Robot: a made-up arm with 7 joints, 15 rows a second.
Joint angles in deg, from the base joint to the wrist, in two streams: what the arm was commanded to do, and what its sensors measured. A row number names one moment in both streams.
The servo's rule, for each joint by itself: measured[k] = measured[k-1] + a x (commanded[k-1-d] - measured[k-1]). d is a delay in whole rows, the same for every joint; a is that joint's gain. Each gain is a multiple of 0.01, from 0.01 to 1. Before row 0 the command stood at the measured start. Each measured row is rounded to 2 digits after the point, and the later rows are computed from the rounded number. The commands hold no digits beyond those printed.
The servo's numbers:
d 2
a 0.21 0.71 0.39 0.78 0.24 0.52 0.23
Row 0, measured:
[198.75, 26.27, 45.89, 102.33, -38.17, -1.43, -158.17]
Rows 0 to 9, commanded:
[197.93, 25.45, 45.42, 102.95, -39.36, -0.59, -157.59]
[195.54, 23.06, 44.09, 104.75, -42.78, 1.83, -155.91]
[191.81, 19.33, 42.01, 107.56, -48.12, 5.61, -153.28]
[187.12, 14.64, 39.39, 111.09, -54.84, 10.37, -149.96]
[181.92, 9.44, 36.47, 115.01, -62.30, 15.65, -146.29]
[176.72, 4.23, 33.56, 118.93, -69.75, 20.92, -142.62]
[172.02, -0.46, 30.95, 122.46, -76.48, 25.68, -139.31]
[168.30, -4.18, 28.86, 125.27, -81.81, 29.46, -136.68]
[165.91, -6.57, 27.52, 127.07, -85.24, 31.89, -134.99]
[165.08, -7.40, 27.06, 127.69, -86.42, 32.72, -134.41]
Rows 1 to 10, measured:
[198.75, 26.27, 45.89, 102.33, -38.17, -1.43, -158.17]
[198.75, 26.27, 45.89, 102.33, -38.17, -1.43, -158.17]
[198.58, 25.69, 45.71, 102.81, -38.46, -0.99, -158.04]
[197.94, 23.82, 45.08, 104.32, -39.50, 0.48, -157.55]
[196.65, 20.63, 43.88, 106.85, -41.57, 3.15, -156.57]
[194.65, 16.38, 42.13, 110.16, -44.75, 6.90, -155.05]
[191.98, 11.45, 39.92, 113.94, -48.96, 11.45, -153.04]
[188.78, 6.32, 37.44, 117.83, -53.95, 16.37, -150.64]
[185.26, 1.51, 34.91, 121.44, -59.36, 21.21, -148.03]
[181.70, -2.53, 32.55, 124.43, -64.75, 25.50, -145.42]

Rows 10 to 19, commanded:
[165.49, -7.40, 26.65, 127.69, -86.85, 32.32, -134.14]
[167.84, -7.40, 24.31, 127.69, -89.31, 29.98, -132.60]
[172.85, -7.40, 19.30, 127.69, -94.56, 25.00, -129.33]
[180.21, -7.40, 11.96, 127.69, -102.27, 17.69, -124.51]
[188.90, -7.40, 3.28, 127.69, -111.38, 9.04, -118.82]
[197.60, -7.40, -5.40, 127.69, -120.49, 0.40, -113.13]
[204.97, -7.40, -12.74, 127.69, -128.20, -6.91, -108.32]
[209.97, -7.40, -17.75, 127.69, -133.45, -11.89, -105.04]
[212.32, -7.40, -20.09, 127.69, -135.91, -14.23, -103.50]
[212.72, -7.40, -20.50, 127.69, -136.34, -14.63, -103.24]
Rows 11 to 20, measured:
[178.38, -5.40, 30.59, 126.49, -69.67, 28.82, -143.02]
[175.59, -6.82, 29.21, 127.43, -73.69, 30.85, -141.04]
[173.47, -7.23, 28.21, 127.63, -76.85, 31.61, -139.45]
[172.29, -7.35, 26.69, 127.68, -79.84, 30.76, -137.87]
[172.41, -7.39, 23.81, 127.69, -83.37, 27.76, -135.91]
[174.05, -7.40, 19.19, 127.69, -87.91, 22.52, -133.29]
[177.17, -7.40, 12.99, 127.69, -93.54, 15.51, -129.96]
[181.46, -7.40, 5.82, 127.69, -100.01, 7.65, -126.09]
[186.40, -7.40, -1.42, 127.69, -106.78, 0.08, -122.00]
[191.35, -7.40, -7.79, 127.69, -113.18, -6.14, -118.10]

